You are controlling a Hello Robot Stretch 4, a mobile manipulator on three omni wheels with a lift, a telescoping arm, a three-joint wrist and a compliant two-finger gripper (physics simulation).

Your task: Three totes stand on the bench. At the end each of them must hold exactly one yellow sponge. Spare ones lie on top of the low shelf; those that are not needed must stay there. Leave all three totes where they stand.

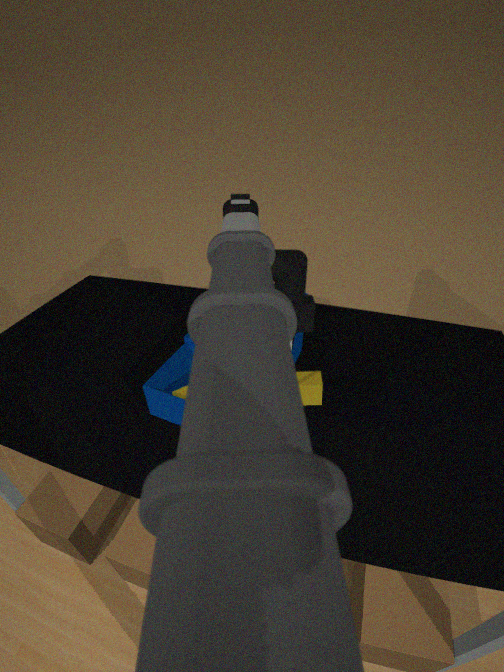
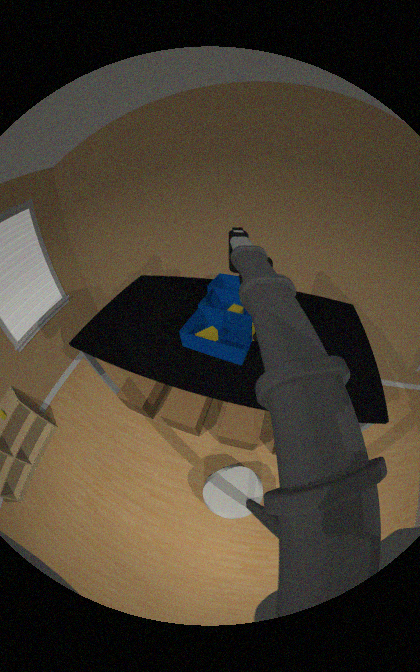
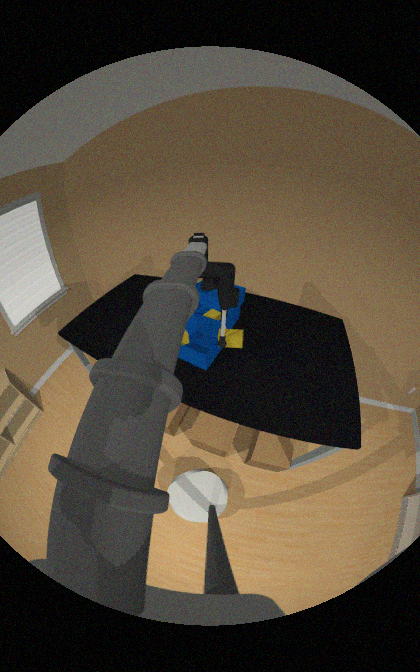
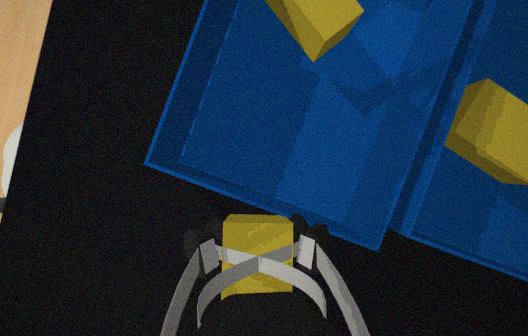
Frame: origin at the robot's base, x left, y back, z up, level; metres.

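Seen in the pictures: gripper, fingertip midpoint: point(image 2: 255, 334) point(image 3: 221, 340) point(image 4: 256, 234); robot's base, origin of the base link: point(image 2: 231, 490) point(image 3: 198, 494).
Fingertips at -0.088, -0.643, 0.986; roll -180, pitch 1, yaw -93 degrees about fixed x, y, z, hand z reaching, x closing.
Observation:
Pixels of each thing's top centre, then the offset from my fingertips to it, as dx, dy, dz. Level surfaces: height alone.
- nearest blue tote, middle of its top: point(image 4: 329, 31) point(image 1: 216, 377) point(image 2: 218, 324) point(image 3: 188, 328) +0.156, -0.070, +0.000
- middle tote, middle of its top: point(image 2: 230, 299) point(image 3: 207, 304) +0.082, -0.273, +0.000
- far tote, middle of its top: point(image 3: 217, 287) point(image 2: 235, 282) +0.036, -0.472, +0.000
- low shelf, its level: dz -0.934
- black bench, its level: dz -0.100
My gripper point(image 4: 256, 234) point(image 3: 225, 341) is shut on a yellow sponge point(image 4: 257, 231) point(image 1: 311, 388) point(image 3: 236, 338), beside the right end of the nearest blue tote point(image 2: 212, 352) point(image 4: 240, 125) point(image 3: 197, 357) point(image 1: 165, 407). Its height above the bench is hard to judge. That tote holds a yellow sponge point(image 2: 208, 334) point(image 4: 325, 25) point(image 3: 185, 337). The middle tote point(image 2: 210, 307) holds another sponge point(image 2: 236, 309) point(image 4: 495, 130) point(image 3: 212, 314). The far tote point(image 2: 223, 282) is partly hidden by my arm; no sponge shows in its visible part. The low shelf point(image 2: 49, 424) has a bit of yellow at the left edge.
The totes stand on the black bench point(image 1: 423, 434) point(image 2: 115, 330) point(image 3: 300, 360) point(image 4: 100, 200). Brown boxes point(image 1: 404, 613) point(image 2: 185, 407) point(image 3: 212, 432) lie under its front edge. A round white stool-like object point(image 2: 232, 492) point(image 3: 198, 495) stands in front. A wall rises behind the bench.

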